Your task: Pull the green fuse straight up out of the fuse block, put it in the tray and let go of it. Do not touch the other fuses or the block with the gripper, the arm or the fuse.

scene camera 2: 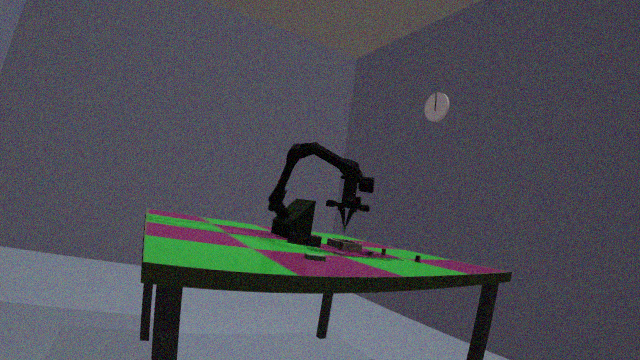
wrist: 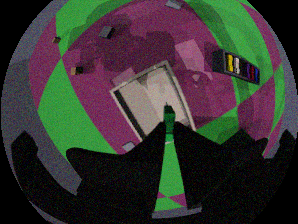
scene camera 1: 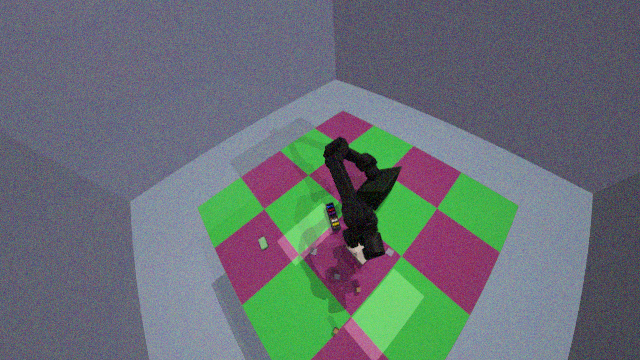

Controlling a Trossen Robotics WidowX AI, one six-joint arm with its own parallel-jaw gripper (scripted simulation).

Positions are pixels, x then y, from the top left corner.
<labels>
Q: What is my gripper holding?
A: A green fuse.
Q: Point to a tray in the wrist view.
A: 141,99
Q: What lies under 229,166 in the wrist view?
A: My gripper.
</labels>
